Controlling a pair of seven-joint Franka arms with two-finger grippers.
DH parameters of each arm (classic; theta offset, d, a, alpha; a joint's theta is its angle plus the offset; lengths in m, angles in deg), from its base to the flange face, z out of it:
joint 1: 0 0.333 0 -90
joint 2: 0 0 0 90
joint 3: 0 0.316 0.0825 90
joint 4: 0 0 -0.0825 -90
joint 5: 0 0.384 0 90
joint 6: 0 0 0.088 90
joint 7: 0 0.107 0 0
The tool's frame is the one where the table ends.
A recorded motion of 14 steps. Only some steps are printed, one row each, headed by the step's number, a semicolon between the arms.
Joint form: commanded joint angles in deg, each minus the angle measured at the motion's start. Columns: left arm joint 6, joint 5, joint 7, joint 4, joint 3, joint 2, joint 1; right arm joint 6, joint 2, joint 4, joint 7, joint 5, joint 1, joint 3.
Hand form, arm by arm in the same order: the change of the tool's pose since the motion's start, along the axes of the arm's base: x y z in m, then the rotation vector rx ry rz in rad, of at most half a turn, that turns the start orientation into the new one. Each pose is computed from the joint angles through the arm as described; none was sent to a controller.
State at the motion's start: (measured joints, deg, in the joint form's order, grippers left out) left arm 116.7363 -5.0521 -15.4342 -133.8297 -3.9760 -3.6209 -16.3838; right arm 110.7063 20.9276 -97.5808 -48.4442 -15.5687 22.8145 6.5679
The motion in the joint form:
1: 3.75 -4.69 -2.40 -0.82 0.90 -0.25 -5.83; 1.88 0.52 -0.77 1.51 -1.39 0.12 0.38
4: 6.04 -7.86 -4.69 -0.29 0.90 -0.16 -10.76; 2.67 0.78 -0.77 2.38 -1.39 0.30 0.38
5: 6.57 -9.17 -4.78 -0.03 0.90 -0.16 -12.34; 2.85 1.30 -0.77 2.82 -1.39 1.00 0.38
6: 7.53 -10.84 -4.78 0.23 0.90 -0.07 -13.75; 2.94 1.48 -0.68 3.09 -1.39 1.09 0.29
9: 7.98 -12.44 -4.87 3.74 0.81 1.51 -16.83; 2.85 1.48 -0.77 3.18 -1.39 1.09 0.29
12: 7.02 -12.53 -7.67 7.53 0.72 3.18 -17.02; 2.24 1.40 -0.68 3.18 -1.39 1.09 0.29
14: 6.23 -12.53 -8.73 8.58 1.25 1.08 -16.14; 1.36 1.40 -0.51 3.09 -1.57 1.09 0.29
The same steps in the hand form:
1: -0.0139 -0.0415 0.0008 -0.0648 -0.0277 0.0141; -0.0012 0.0049 -0.0091 -0.0065 -0.0218 0.0017
4: -0.0274 -0.0825 0.0070 -0.1115 -0.0485 0.0088; -0.0008 0.0080 -0.0110 0.0003 -0.0320 -0.0070
5: -0.0326 -0.0956 0.0097 -0.1322 -0.0511 -0.0005; -0.0041 0.0153 -0.0166 -0.0011 -0.0279 -0.0016
6: -0.0366 -0.1079 0.0123 -0.1592 -0.0566 -0.0028; -0.0036 0.0157 -0.0178 -0.0011 -0.0290 -0.0058
9: -0.0371 -0.1420 0.0258 -0.2012 -0.0751 -0.0380; -0.0041 0.0154 -0.0187 -0.0028 -0.0268 -0.0075
12: -0.0249 -0.1550 0.0387 -0.2087 -0.0836 0.0011; -0.0046 0.0146 -0.0178 -0.0081 -0.0214 -0.0097
14: -0.0168 -0.1458 0.0651 -0.2296 -0.1172 0.0378; -0.0051 0.0134 -0.0175 -0.0184 -0.0133 -0.0098

